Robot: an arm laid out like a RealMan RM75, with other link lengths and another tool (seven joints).
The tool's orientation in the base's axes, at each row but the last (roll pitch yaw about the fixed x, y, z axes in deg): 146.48 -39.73 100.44; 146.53 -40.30 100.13; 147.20 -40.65 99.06; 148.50 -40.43 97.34; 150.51 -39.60 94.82; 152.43 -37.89 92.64; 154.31 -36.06 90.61; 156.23 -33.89 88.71; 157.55 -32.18 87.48; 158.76 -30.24 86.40
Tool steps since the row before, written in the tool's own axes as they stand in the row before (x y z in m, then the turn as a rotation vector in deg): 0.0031 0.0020 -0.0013 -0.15 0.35 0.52; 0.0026 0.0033 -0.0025 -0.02 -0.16 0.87; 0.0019 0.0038 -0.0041 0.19 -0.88 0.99; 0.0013 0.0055 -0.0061 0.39 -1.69 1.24; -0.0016 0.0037 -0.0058 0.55 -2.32 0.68; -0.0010 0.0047 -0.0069 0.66 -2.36 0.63; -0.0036 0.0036 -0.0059 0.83 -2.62 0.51; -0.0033 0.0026 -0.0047 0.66 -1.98 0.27; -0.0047 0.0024 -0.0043 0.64 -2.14 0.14; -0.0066 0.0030 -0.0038 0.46 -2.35 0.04
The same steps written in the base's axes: 0.0008 0.0011 0.0037 0.56 0.14 -0.28; 0.0014 -0.0003 0.0047 0.25 0.56 -0.63; 0.0013 -0.0020 0.0054 -0.36 0.95 -0.87; 0.0020 -0.0040 0.0070 -0.99 1.44 -1.22; 0.0008 -0.0056 0.0043 -1.81 1.38 -0.99; 0.0012 -0.0058 0.0059 -1.87 1.45 -0.90; 0.0008 -0.0070 0.0034 -2.16 1.59 -0.80; 0.0004 -0.0057 0.0026 -1.68 1.17 -0.50; 0.0003 -0.0066 0.0016 -1.88 1.13 -0.46; 0.0009 -0.0081 0.0007 -2.12 0.98 -0.54
